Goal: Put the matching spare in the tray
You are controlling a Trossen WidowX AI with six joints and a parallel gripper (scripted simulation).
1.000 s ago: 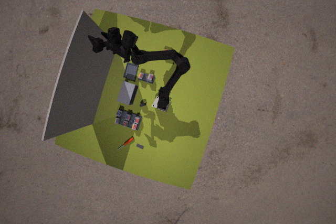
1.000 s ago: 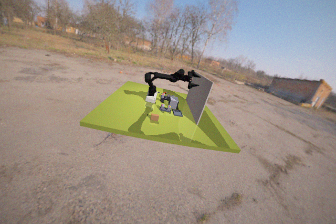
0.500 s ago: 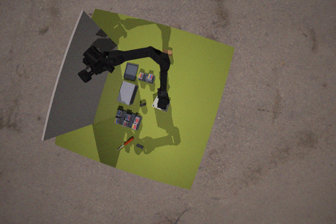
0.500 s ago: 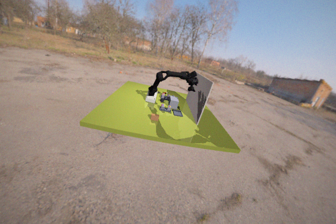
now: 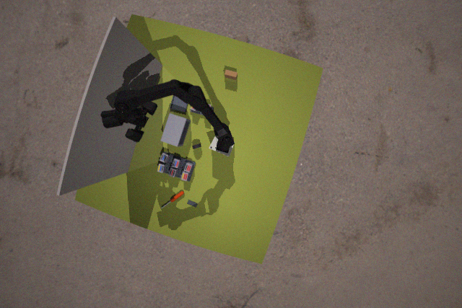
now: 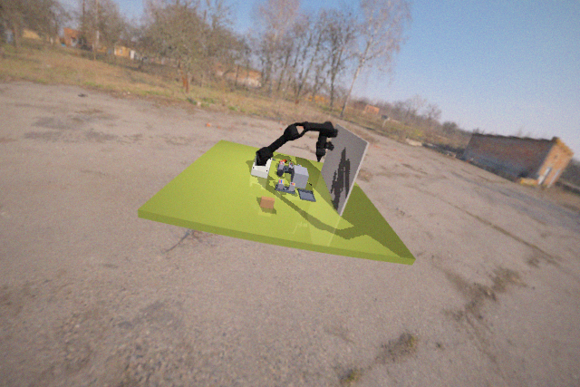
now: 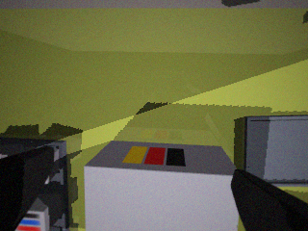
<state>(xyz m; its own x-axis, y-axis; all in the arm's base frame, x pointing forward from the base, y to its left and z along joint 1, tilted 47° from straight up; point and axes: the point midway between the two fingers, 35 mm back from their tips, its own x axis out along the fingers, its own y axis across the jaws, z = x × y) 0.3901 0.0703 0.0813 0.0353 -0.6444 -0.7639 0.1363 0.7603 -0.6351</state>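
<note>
The grey spare lies 15 cm behind my gripper tip, 16 cm to the right of it and 16 cm below it. Round my gripper tip: dark grey tray 5 cm behind, 18 cm to the right, 20 cm below; then grey mounted unit 10 cm behind, 1 cm to the left, 15 cm below; then tall grey wall panel 14 cm ahead, 2 cm above.
</note>
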